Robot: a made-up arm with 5 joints.
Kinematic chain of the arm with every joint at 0, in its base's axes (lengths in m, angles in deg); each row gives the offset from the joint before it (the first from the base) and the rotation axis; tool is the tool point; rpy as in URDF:
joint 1: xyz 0.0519 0 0.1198 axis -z
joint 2: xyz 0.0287 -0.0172 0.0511 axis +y
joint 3: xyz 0.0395 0 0.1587 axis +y
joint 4: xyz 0.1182 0 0.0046 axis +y
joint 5: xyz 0.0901 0.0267 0 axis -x
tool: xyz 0 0 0 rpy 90 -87.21 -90
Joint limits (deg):
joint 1: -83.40..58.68
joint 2: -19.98..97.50
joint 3: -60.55..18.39
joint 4: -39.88..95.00
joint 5: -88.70..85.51
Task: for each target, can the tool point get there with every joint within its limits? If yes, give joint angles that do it. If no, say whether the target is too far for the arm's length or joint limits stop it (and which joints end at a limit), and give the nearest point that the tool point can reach.
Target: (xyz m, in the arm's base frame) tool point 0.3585 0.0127 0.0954
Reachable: yes | joints -0.59 49.25 -13.41 32.34 62.08
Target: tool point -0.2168 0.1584 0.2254
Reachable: no: joint limits stop it (at a limit: joint 1, joint 3, joint 4) | nearest point 0.0583 0.1381 0.2318 | short by 0.276 m
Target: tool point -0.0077 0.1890 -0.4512
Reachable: no: too far | nearest point 0.0633 0.1808 -0.0974 | short by 0.361 m
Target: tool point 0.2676 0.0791 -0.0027
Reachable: yes | joints -17.76 77.81 -27.24 66.67 -38.09
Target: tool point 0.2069 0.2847 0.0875
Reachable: yes | joints -59.76 65.27 -50.38 62.77 58.82
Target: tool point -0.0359 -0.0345 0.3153
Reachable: no: joint limits stop it (at a limit: joint 1, joint 2, joint 3, joint 4) | nearest point 0.1246 -0.1012 0.2515 | short by 0.185 m
